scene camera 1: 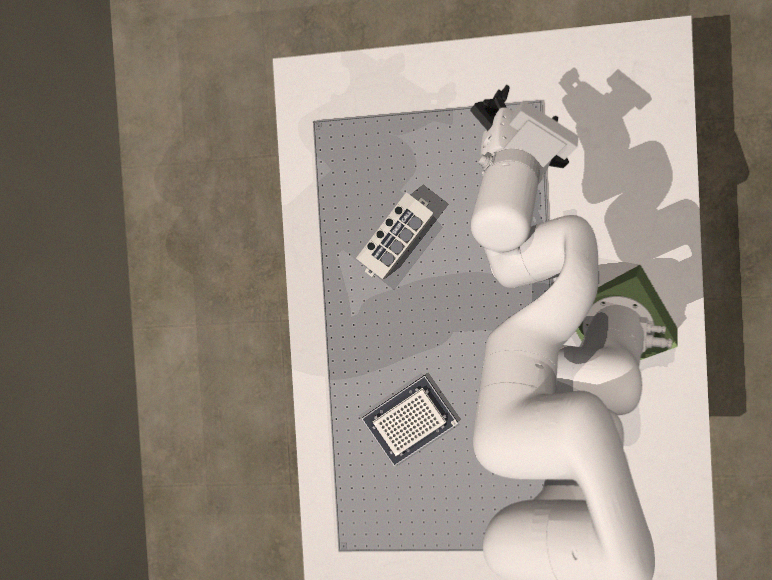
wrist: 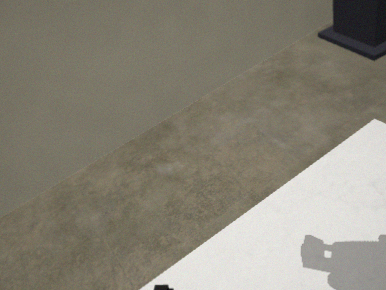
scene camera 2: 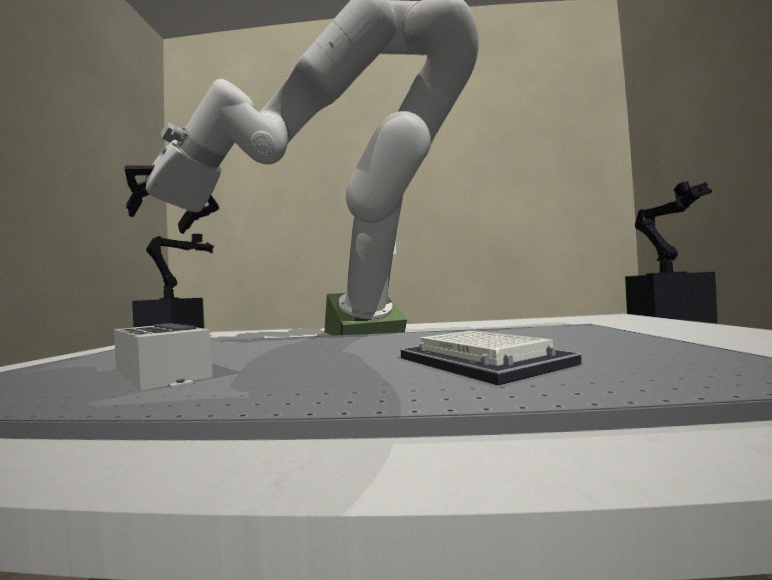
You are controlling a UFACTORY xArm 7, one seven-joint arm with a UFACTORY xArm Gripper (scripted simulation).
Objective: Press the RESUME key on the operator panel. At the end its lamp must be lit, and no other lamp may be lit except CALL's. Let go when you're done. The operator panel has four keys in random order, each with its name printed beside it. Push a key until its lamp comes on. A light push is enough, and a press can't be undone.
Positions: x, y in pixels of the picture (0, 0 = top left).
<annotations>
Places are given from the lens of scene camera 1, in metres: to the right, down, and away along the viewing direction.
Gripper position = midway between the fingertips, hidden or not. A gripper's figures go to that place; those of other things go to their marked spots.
my gripper (scene camera 1: 526, 107): 0.22, -0.29, 0.83
operator panel (scene camera 1: 408, 207): 0.04, -0.16, 1.04
</annotations>
